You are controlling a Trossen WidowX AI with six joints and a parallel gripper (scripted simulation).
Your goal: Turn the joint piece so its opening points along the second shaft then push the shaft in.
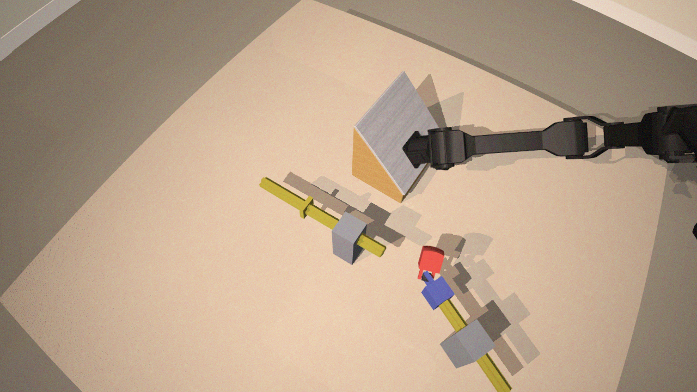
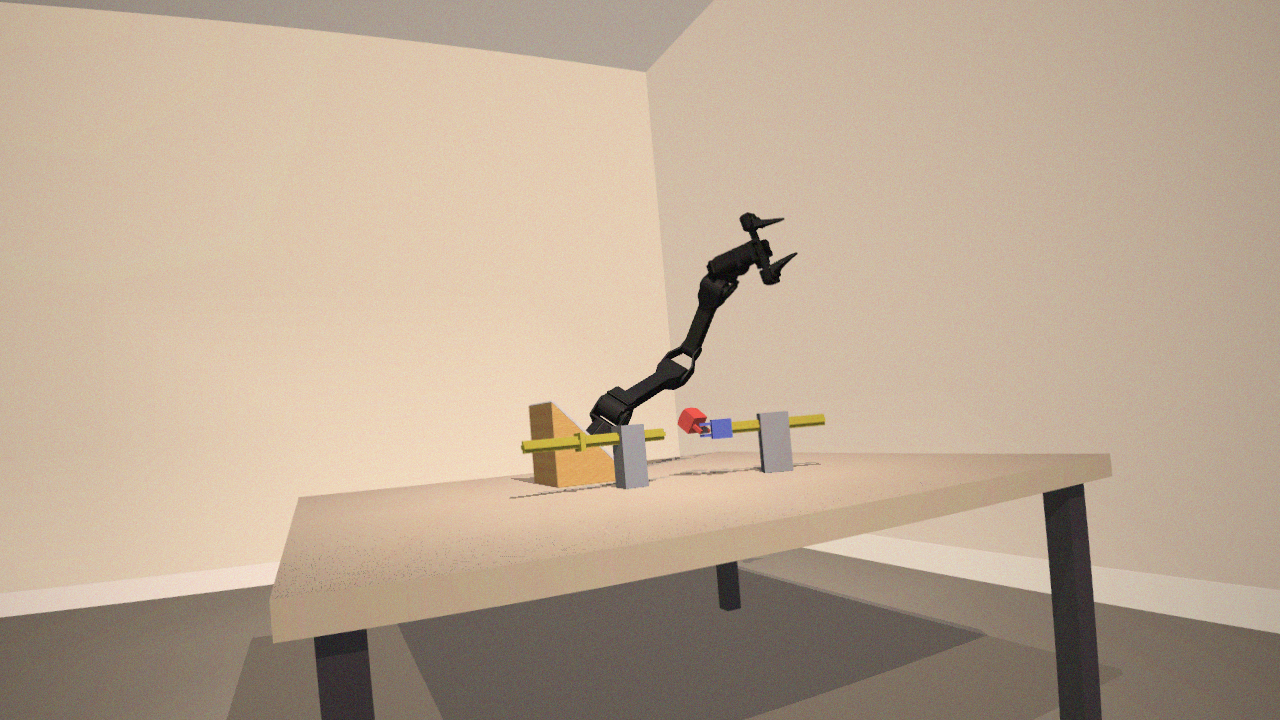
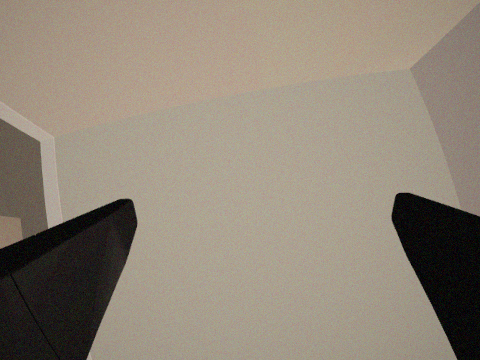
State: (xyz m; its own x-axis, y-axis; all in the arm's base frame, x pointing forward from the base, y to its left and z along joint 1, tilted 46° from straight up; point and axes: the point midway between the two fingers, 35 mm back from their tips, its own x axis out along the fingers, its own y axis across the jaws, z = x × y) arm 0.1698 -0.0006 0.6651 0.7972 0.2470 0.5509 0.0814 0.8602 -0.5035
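Now: gripper tip 4 cm short of the red joint piece, 34 cm to the left of it and 43 cm above it.
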